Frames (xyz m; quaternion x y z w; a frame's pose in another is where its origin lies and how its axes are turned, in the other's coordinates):
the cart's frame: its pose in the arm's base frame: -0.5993 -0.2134 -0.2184 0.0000 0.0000 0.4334 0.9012
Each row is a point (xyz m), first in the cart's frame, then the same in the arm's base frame.
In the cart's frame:
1: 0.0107 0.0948 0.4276
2: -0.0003 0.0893 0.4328
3: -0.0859 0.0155 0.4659
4: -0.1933 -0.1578 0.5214
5: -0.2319 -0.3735 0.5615
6: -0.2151 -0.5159 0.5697
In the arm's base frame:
1: -0.6667 -0.1459 0.2092
2: -0.6692 -0.1579 0.2144
3: -0.6650 -0.2708 0.2475
4: -0.5967 -0.4629 0.3030
5: -0.4523 -0.6277 0.3431
6: -0.3306 -0.7035 0.3513

